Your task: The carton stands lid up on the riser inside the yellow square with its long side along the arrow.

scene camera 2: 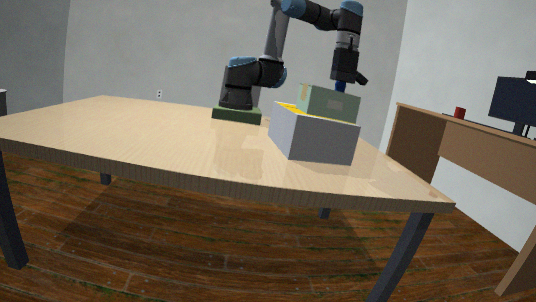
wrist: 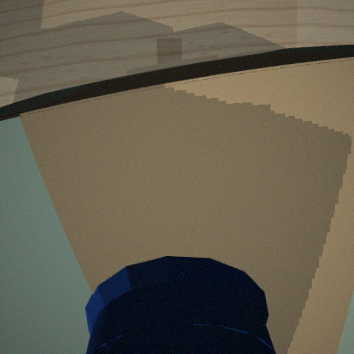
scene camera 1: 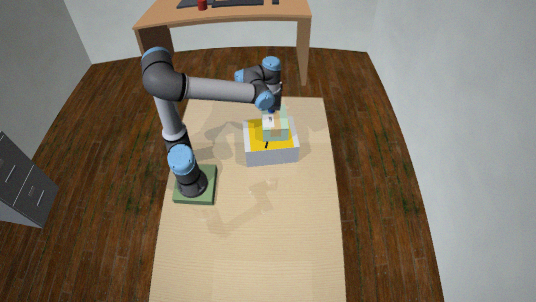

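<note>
The pale green carton (scene camera 1: 283,123) (scene camera 2: 328,103) (wrist: 28,228) rests on the grey riser (scene camera 1: 271,156) (scene camera 2: 318,141), over the far part of the yellow square (scene camera 1: 255,136) (scene camera 2: 288,107). Its top face, with a tan tape strip and a white label, points up. Its long side runs along the black arrow (scene camera 1: 266,144), whose near end shows in front of it. My blue suction cup (scene camera 1: 271,111) (scene camera 2: 339,86) (wrist: 179,305) presses on the tape near the carton's far end and holds it. The wrist view shows only the carton's top, its far edge and the table beyond.
The riser stands on a light wooden table (scene camera 1: 247,232) (scene camera 2: 131,131). The arm's base sits on a green plate (scene camera 1: 198,195) (scene camera 2: 235,114) at the table's left edge. A brown desk (scene camera 1: 224,15) (scene camera 2: 469,142) with a red cup (scene camera 1: 202,4) (scene camera 2: 459,112) stands behind. A grey cabinet (scene camera 1: 22,184) is far left.
</note>
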